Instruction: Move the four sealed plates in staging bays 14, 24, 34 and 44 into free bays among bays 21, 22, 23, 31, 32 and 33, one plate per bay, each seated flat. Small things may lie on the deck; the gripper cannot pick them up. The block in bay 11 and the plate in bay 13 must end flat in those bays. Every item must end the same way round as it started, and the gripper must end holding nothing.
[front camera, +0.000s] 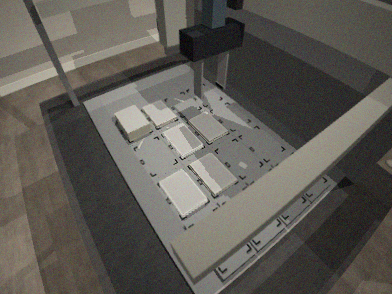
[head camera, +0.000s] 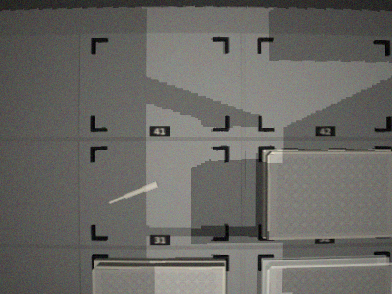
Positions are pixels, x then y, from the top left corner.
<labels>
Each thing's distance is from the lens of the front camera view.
my gripper (front camera: 209, 91): 0.68 m
plate (front camera: 183, 193): 0.61 m
</labels>
